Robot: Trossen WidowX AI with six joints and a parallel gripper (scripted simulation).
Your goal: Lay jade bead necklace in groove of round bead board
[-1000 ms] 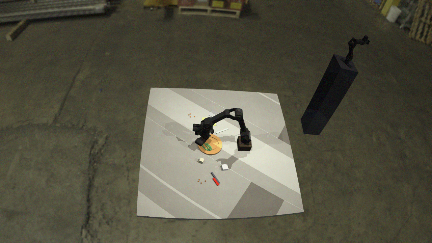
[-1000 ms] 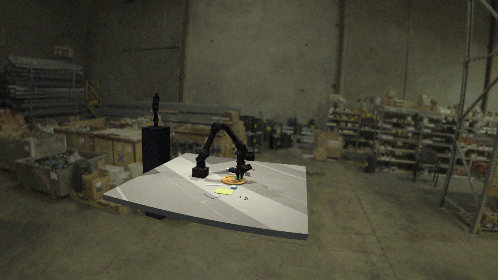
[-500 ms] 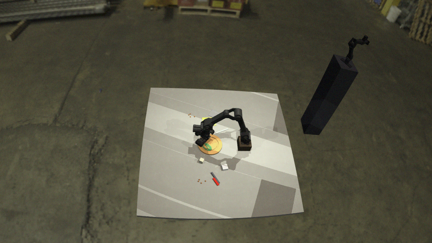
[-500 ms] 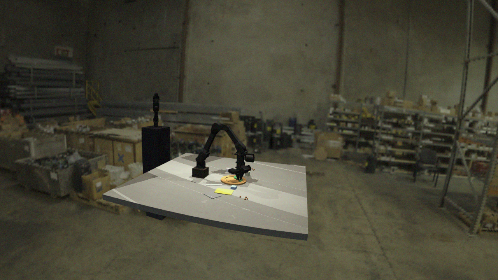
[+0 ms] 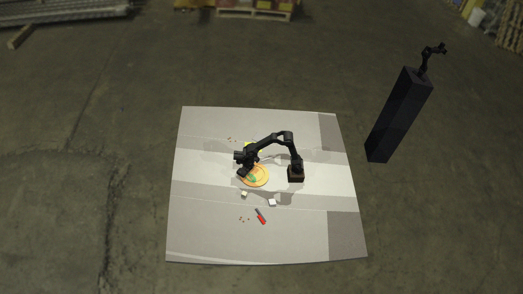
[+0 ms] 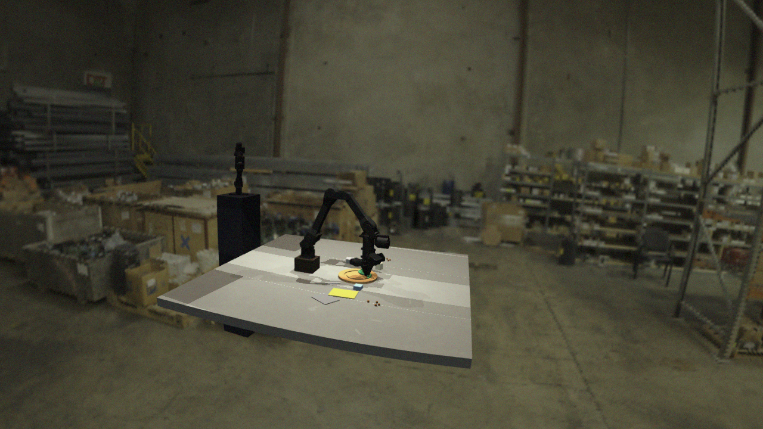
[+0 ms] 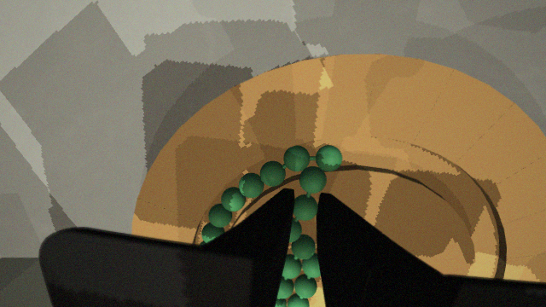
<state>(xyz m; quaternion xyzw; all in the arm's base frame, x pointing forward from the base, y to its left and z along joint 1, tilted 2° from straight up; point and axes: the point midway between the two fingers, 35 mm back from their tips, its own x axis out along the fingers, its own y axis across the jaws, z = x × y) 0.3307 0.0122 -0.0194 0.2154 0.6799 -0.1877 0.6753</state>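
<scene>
The blue block is 15 cm to the right of my gripper tip and 1 cm below it. The rest, counted from my gripper tip: yellow pad: 23 cm to the right, 4 cm behind, 1 cm below; then white strip: 15 cm to the right, 15 cm behind, 1 cm below; then cream cube: 18 cm to the left, 1 cm ahead.
</scene>
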